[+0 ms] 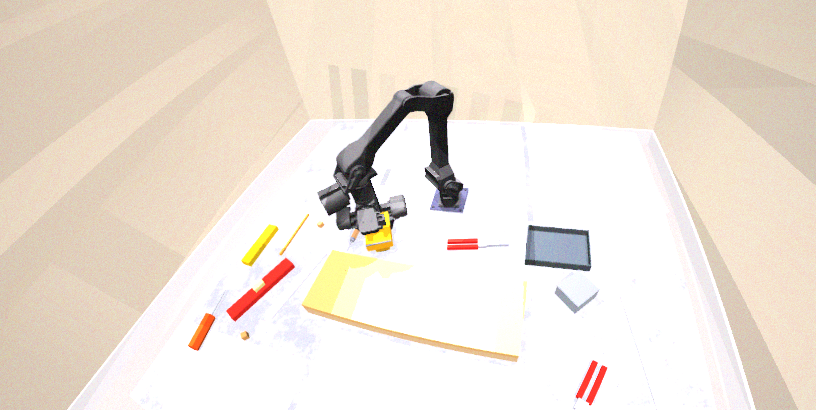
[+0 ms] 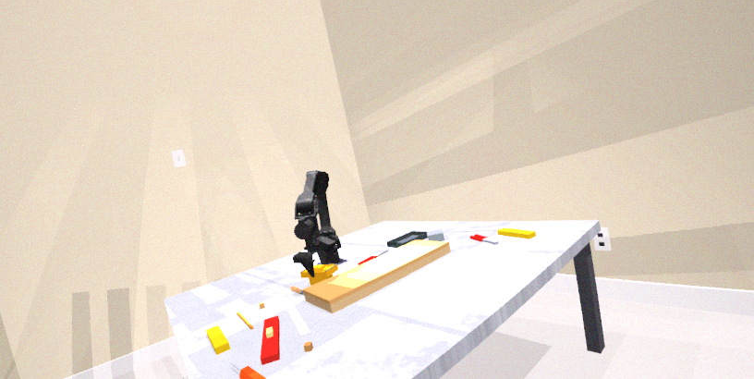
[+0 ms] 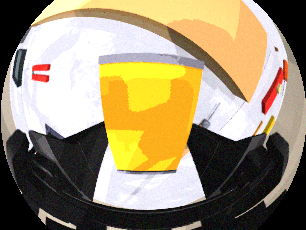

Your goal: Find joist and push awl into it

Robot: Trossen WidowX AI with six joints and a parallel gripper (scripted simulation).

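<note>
My gripper tip is now 30 mm short of the square light, 10 mm to the right of it and 40 mm above it. The rest, counted from my gripper tip: stud finder 20 mm ahead, 10 mm to the left, 20 mm below; then thin orange stick 300 mm to the right, 40 mm below; then awl 90 mm to the right, 40 mm below.
</note>
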